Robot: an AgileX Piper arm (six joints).
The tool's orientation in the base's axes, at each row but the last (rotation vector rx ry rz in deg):
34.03, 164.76, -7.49
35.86, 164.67, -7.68
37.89, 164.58, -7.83
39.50, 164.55, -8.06
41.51, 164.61, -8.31
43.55, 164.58, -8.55
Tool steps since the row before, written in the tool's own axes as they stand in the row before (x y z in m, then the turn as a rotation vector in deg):
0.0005, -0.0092, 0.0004, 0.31, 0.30, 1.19
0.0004, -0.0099, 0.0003, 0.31, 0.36, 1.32
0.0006, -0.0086, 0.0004, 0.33, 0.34, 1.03
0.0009, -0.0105, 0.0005, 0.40, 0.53, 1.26
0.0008, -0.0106, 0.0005, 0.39, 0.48, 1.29
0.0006, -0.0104, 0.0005, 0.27, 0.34, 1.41
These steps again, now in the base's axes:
-0.0041, -0.0083, -0.0001, 0.05, 0.24, -1.24
-0.0045, -0.0089, 0.0001, 0.10, 0.28, -1.37
-0.0043, -0.0075, -0.0001, 0.03, 0.31, -1.09
-0.0055, -0.0090, -0.0002, 0.09, 0.48, -1.34
-0.0057, -0.0090, -0.0001, 0.08, 0.42, -1.36
-0.0056, -0.0088, 0.0000, 0.13, 0.23, -1.45

